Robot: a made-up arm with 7 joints. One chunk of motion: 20 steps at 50 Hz.
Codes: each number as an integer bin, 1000 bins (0 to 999) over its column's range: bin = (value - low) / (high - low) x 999, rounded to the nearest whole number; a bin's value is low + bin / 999 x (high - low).
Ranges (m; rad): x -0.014..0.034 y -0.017..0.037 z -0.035..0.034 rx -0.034..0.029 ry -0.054..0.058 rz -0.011..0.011
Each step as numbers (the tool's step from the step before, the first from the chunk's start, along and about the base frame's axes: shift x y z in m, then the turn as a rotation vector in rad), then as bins.
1 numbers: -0.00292 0.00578 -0.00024 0.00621 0.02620 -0.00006
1 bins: 231 421 503 638 715 497
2 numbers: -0.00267 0.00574 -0.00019 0.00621 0.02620 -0.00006
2 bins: 236 421 504 638 715 497
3 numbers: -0.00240 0.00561 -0.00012 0.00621 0.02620 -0.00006
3 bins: 241 418 505 638 715 497
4 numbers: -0.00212 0.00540 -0.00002 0.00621 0.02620 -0.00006
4 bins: 247 414 506 638 715 497
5 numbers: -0.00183 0.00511 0.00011 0.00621 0.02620 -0.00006
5 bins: 253 409 508 638 715 497
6 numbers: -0.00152 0.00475 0.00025 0.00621 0.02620 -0.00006
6 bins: 260 402 510 638 715 497
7 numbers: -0.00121 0.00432 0.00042 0.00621 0.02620 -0.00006
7 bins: 266 394 513 638 715 497
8 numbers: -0.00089 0.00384 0.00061 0.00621 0.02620 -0.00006
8 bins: 273 386 516 638 715 497
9 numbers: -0.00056 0.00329 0.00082 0.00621 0.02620 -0.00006
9 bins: 280 375 519 638 715 497
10 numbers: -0.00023 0.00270 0.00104 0.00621 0.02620 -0.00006
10 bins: 287 364 522 638 715 497
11 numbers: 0.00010 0.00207 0.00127 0.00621 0.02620 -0.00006
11 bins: 293 353 525 638 715 497
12 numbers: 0.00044 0.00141 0.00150 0.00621 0.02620 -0.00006
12 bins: 301 341 528 638 715 497
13 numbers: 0.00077 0.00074 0.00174 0.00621 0.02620 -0.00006
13 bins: 307 328 532 638 715 497
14 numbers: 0.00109 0.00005 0.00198 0.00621 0.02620 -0.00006
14 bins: 314 315 535 638 715 497
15 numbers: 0.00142 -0.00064 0.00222 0.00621 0.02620 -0.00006
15 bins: 321 303 539 638 715 497
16 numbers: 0.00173 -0.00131 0.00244 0.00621 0.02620 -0.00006
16 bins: 327 290 542 638 715 497
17 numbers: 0.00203 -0.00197 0.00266 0.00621 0.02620 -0.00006
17 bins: 334 278 545 638 715 497
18 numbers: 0.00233 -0.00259 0.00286 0.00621 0.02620 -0.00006
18 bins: 340 267 548 638 715 497
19 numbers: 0.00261 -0.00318 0.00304 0.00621 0.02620 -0.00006
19 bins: 346 256 551 638 715 497
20 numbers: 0.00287 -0.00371 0.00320 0.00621 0.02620 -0.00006
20 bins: 351 246 553 638 715 497
